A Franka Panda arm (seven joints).
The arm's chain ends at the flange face. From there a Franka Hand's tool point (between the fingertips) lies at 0.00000 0.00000 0.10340 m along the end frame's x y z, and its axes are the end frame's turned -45 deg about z.
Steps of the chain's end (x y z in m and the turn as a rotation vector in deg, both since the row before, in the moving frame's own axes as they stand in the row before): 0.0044 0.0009 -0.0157 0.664 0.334 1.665; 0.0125 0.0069 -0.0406 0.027 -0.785 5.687; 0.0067 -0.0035 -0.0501 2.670 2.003 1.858
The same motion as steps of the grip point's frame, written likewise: 0.0038 0.0033 -0.0157 0.233 0.706 1.665; 0.0030 0.0126 -0.0406 0.574 -0.536 5.687; 0.0132 0.0015 -0.0503 0.472 3.304 1.858
